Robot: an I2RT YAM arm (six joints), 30 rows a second.
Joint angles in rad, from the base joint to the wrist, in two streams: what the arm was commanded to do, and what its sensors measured. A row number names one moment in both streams.
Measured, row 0:
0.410, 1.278, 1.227, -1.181, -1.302, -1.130
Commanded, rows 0 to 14:
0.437, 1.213, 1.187, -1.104, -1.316, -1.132
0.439, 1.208, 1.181, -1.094, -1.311, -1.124
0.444, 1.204, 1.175, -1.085, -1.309, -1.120
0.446, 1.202, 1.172, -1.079, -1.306, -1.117
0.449, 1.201, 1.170, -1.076, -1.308, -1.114
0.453, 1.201, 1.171, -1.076, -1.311, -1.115
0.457, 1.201, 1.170, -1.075, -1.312, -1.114
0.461, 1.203, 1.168, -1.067, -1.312, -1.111
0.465, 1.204, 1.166, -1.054, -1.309, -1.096
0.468, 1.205, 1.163, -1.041, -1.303, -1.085
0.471, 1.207, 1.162, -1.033, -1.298, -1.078
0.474, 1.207, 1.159, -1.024, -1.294, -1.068
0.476, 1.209, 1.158, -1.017, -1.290, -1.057
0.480, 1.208, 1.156, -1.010, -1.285, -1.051
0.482, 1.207, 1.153, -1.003, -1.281, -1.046
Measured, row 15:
0.469, 1.230, 1.159, -1.068, -1.284, -1.087
